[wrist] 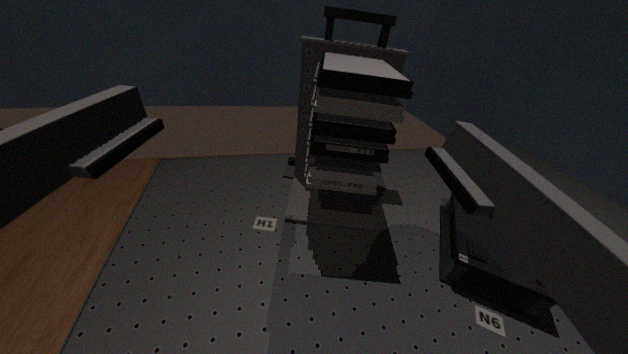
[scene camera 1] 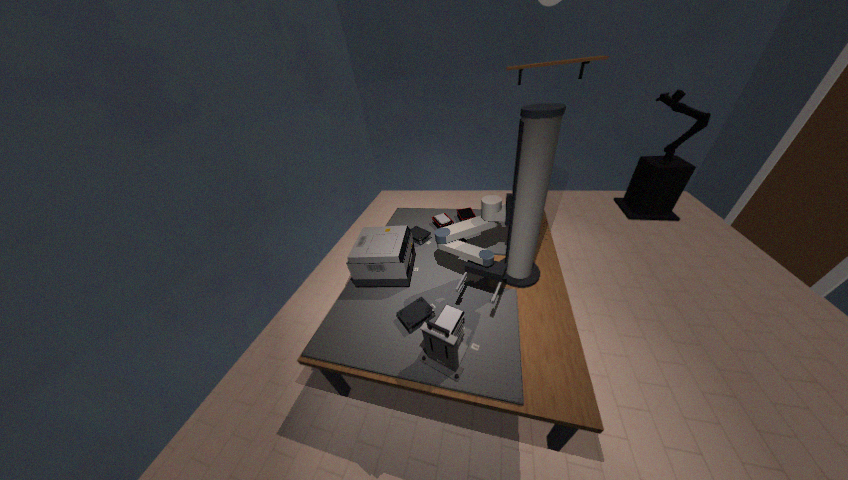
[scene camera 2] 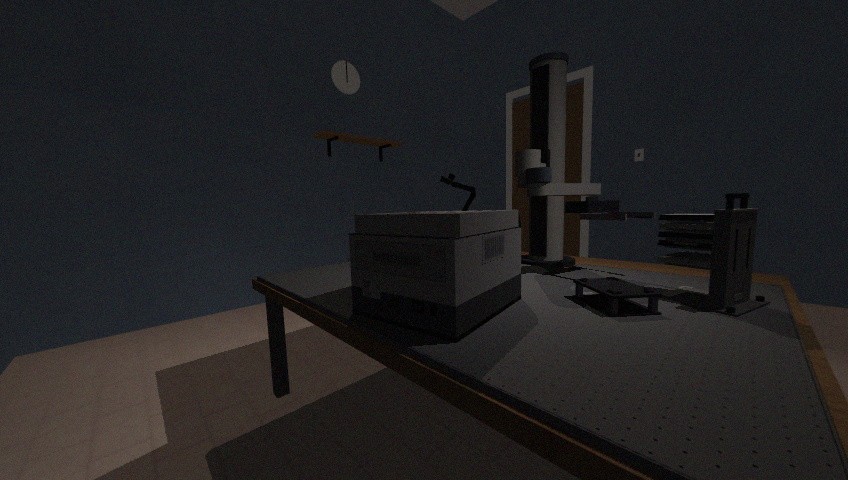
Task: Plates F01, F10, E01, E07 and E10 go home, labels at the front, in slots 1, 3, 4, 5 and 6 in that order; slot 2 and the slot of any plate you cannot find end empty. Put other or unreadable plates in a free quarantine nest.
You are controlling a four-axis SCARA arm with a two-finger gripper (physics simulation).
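Places are measured from the arm's base along level axes (x ahead, y left, z up), in centimetres.
Where they show: gripper, fingertip midpoint: [wrist: 298, 121] [scene camera 1: 474, 296] [scene camera 2: 640, 216]; arm's base, origin of the base link: [scene camera 1: 517, 272] [scene camera 2: 545, 262].
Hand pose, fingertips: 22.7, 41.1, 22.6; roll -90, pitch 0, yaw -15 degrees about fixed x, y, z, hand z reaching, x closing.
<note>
Each offset is from my fingertips to the top centre of the thing, as dx, dy, dz.
My gripper [scene camera 1: 477, 289] [scene camera 2: 639, 214] [wrist: 298, 121] is open and empty, short of the rack and apart from its plates. The upright rack [scene camera 1: 440, 352] [scene camera 2: 733, 255] [wrist: 306, 100] at label H1 holds a stack of plates. In the wrist view, from the top, I see a dark plate with a white top {+9.2, +13.8, +0.8} [wrist: 367, 82], a pale plate {+9.2, +13.8, -1.5} [wrist: 357, 107], a black plate {+9.2, +13.8, -3.8} [wrist: 352, 132], a dark plate with a blurred label {+9.2, +13.8, -6.2} [wrist: 350, 151] that may read F10, and a low pale plate {+9.2, +13.8, -10.8} [wrist: 342, 185] whose dim label may read F01. The upper three show no readable label.
The dark nest N6 {+29.7, +0.8, -15.8} [scene camera 1: 415, 313] [scene camera 2: 615, 287] [wrist: 492, 260] stands beside the rack. A large grey instrument {+59.0, -31.6, +3.4} [scene camera 1: 380, 255] [scene camera 2: 434, 267] is farther along the table. Another dark nest {+47.4, -68.4, -15.4} [scene camera 1: 420, 234], a red-edged nest bearing a white plate {+32.2, -87.8, -14.9} [scene camera 1: 442, 219] and another red-edged nest {+14.4, -98.1, -15.8} [scene camera 1: 465, 212] stand at the far end.
</note>
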